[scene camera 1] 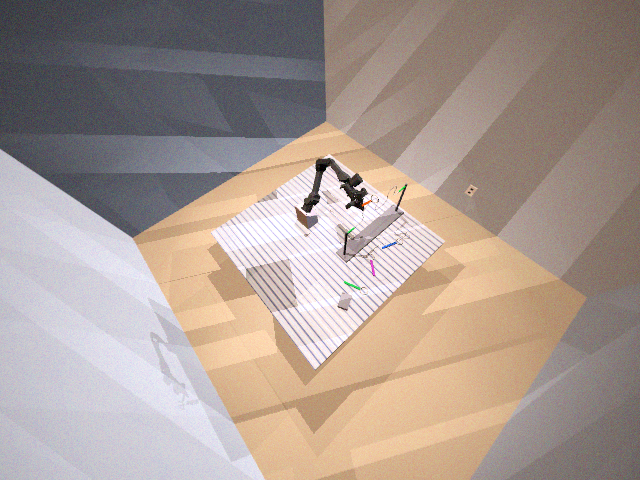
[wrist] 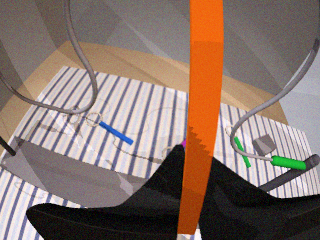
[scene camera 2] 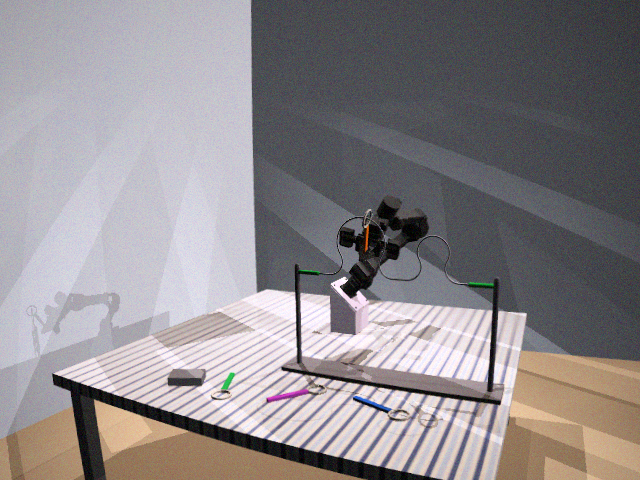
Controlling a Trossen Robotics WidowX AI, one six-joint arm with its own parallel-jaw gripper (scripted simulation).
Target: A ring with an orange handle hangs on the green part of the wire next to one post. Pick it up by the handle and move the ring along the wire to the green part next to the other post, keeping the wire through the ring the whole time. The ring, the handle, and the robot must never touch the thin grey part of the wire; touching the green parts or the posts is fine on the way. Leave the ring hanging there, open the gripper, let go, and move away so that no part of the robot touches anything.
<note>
I see my gripper [scene camera 2: 360, 260].
My gripper also shows in the wrist view [wrist: 185, 151].
</note>
